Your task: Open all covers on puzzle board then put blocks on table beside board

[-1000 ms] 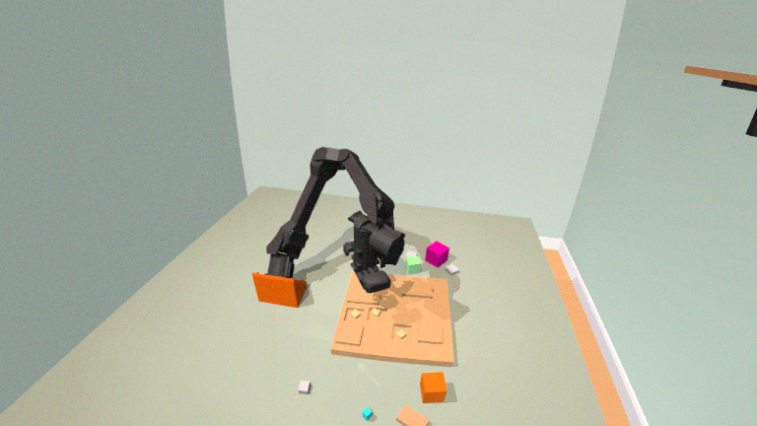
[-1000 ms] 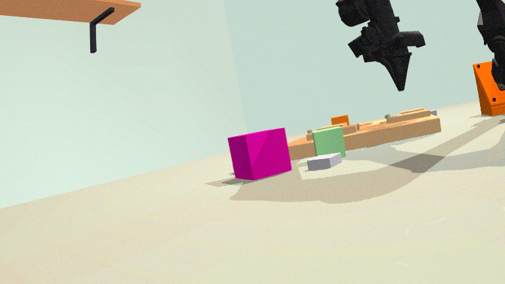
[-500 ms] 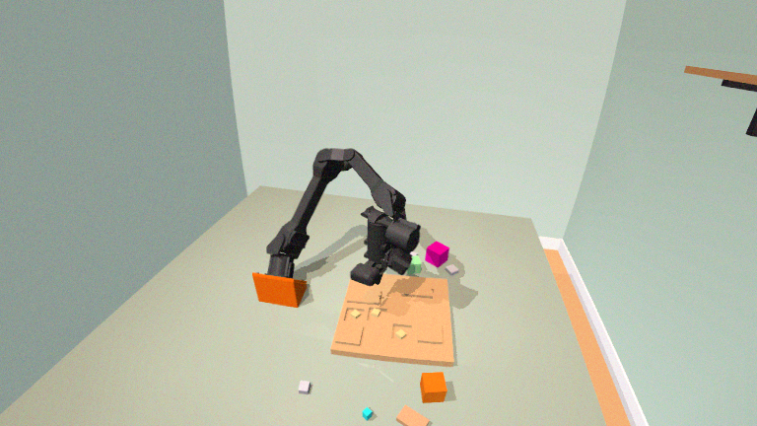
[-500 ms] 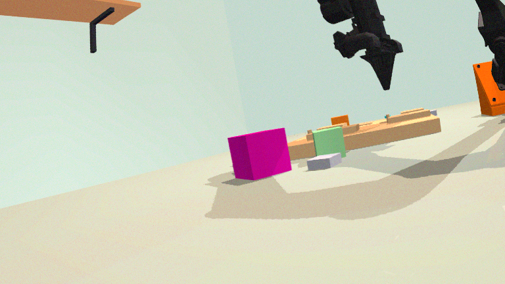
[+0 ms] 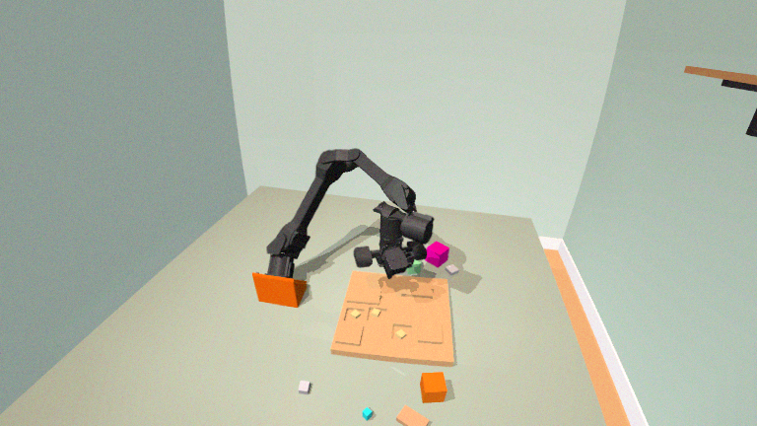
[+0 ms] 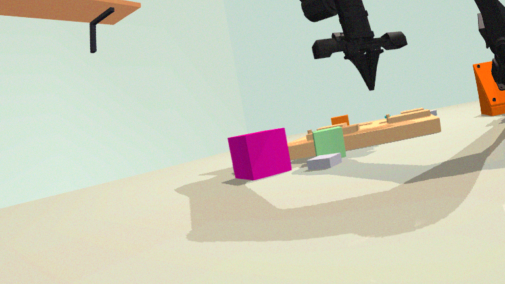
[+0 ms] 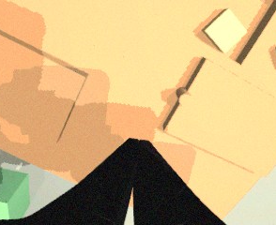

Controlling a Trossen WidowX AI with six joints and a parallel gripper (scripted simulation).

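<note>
Now: gripper tip 7 cm to the left of the tan puzzle board, 7 cm above it and 3 cm short of it. From my gripper tip the other things lie so: cyan block 35 cm to the right, 8 cm below, 1 cm ahead; orange cube 27 cm to the right, 14 cm ahead, 6 cm below; green block 15 cm to the left, 7 cm below, 6 cm ahead.
</note>
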